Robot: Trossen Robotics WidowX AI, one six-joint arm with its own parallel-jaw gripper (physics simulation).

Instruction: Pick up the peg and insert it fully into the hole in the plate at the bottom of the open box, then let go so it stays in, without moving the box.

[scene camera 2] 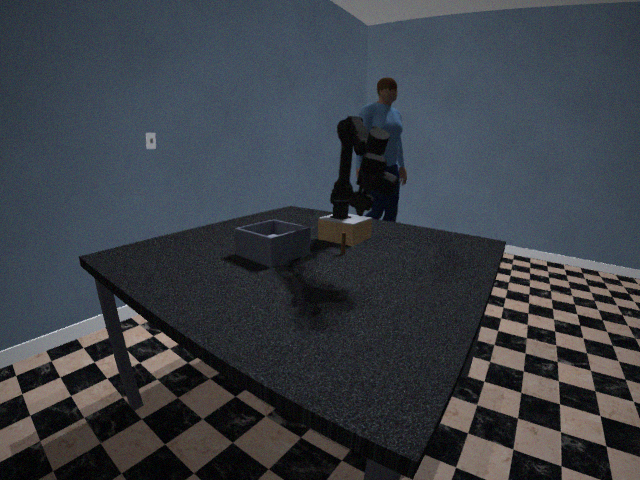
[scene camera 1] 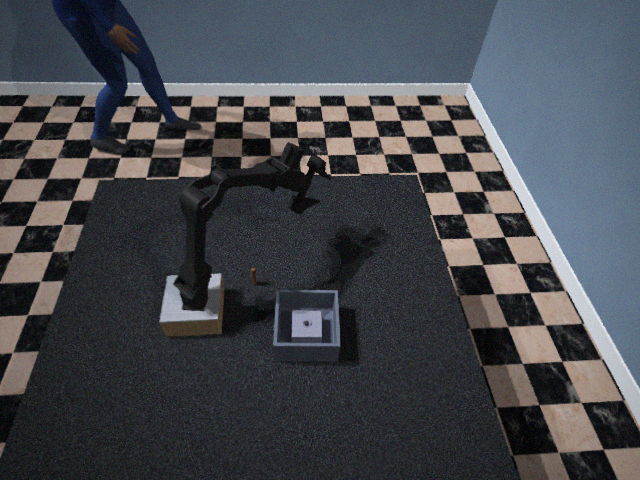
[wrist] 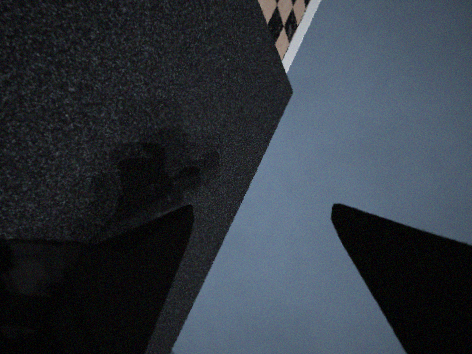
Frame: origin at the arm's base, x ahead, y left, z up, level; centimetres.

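Seen in the pictures: gripper, fingertip midpoint: [scene camera 2: 363, 205] [scene camera 1: 325, 190] [wrist: 261, 212]; arm's base at its link origin: [scene camera 2: 340, 217] [scene camera 1: 195, 301].
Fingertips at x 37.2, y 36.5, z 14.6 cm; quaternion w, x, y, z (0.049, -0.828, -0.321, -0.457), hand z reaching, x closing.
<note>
Pixels of each thing's middle, then the offset from my fingertips to it. "spot": a spot on its surface instead. Level surfaces: height alone.
- orange-brown peg at the middle of its body: [scene camera 1: 253, 276] [scene camera 2: 343, 243] dz -19.6, dx -21.7, dy -22.6 cm
- open grey-blue box at the middle of its body: [scene camera 1: 306, 324] [scene camera 2: 272, 241] dz -18.7, dx -3.3, dy -39.9 cm
- pale square plate at the middle of its body: [scene camera 1: 306, 327] dz -20.1, dx -3.3, dy -39.9 cm
- small dark round hole at a spot on its surface: [scene camera 1: 307, 323] spot: dz -19.3, dx -3.0, dy -39.0 cm
- dark table at its surface level: dz -23.6 cm
An orange-brown peg [scene camera 1: 253, 276] [scene camera 2: 343, 243] stands upright on the dark table top, between the arm's base and the box. The open grey-blue box [scene camera 1: 306, 353] [scene camera 2: 290, 249] stands to the right of the base in scene camera 1. Inside it at the bottom is a pale square plate [scene camera 1: 298, 331] with a small dark round hole [scene camera 1: 307, 323]. My gripper [scene camera 1: 315, 192] [wrist: 261, 212] is open and empty, raised high above the table, behind the peg and box in scene camera 1. The peg and box do not show in the wrist view.
The arm's base sits on a wooden block [scene camera 1: 191, 327] [scene camera 2: 336, 231] with a white top, left of the peg and box in scene camera 1. The dark table [scene camera 1: 206, 403] [scene camera 2: 392, 330] ends at straight edges. A person [scene camera 1: 111, 67] [scene camera 2: 383, 121] stands beyond the table.
</note>
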